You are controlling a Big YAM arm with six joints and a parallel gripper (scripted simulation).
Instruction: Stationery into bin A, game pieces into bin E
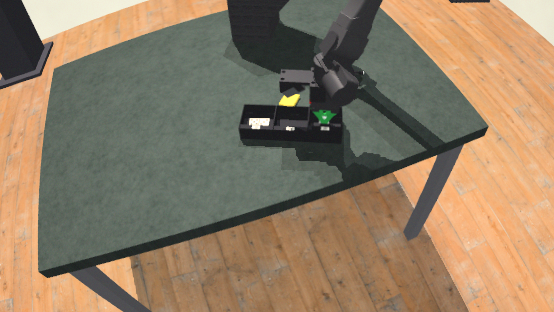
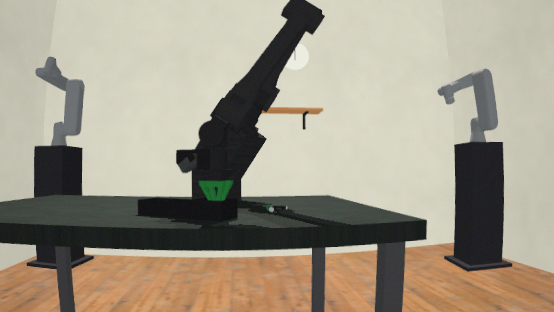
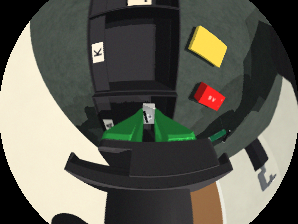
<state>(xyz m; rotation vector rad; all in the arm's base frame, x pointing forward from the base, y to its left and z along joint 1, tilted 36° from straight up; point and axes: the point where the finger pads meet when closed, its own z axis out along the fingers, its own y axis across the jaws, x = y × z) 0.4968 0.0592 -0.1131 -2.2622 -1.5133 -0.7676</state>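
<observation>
Right now the yellow block is 110 mm behind my hand, 70 mm to the right of it and 20 mm below it. The rest, counted from my hand: grey piece right at my hand; then red block 110 mm behind, 20 mm below, 10 mm to the left; then bin row 80 mm to the right, 10 mm behind.
</observation>
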